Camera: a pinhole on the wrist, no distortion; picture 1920 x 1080 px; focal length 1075.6 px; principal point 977.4 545.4 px. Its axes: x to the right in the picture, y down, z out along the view. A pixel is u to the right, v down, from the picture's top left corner.
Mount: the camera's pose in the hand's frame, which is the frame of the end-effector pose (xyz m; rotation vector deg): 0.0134 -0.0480 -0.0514 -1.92 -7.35 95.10
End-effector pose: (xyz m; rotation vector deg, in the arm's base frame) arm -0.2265 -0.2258 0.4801 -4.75 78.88 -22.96
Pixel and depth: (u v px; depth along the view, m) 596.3 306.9 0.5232
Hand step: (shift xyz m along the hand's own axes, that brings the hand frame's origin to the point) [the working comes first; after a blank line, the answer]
In the camera's frame: -0.1854 -0.1160 0.5232

0.0941 -0.2556 0.4701
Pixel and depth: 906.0 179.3 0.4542
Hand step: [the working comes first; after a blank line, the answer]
In the camera's frame: -0.0302 -0.1546 0.4542

0.1246 -0.0935 0.4141
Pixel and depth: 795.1 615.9 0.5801
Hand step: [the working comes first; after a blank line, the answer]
In the camera's frame: -0.0983 0.0380 0.5801

-0.0723 -0.1862 0.5153
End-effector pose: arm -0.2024 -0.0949 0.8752 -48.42 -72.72 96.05
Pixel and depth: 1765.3 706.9 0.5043
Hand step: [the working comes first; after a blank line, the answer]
In the camera's frame: 0.3694 0.0757 0.5043

-0.1460 0.2803 0.4617
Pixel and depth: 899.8 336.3 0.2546
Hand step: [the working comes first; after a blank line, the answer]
In the camera's frame: -0.0184 -0.0495 0.2546

0.0390 -0.0782 0.2056
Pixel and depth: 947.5 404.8 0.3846
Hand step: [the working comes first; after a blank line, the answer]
In the camera's frame: -0.0107 -0.0503 0.3846

0.0263 -0.0788 0.3352
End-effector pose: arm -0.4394 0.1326 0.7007 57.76 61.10 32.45
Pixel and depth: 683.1 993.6 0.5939
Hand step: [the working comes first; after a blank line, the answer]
In the camera's frame: -0.1625 0.2475 0.5939

-0.2751 -0.2692 0.5037
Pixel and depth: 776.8 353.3 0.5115
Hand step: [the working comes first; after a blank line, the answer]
In the camera's frame: -0.0954 -0.0914 0.5115

0.0624 -0.1676 0.4608
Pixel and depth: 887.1 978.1 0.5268
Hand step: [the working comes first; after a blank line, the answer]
In the camera's frame: -0.0442 0.2119 0.5268

-0.2444 -0.1443 0.4473
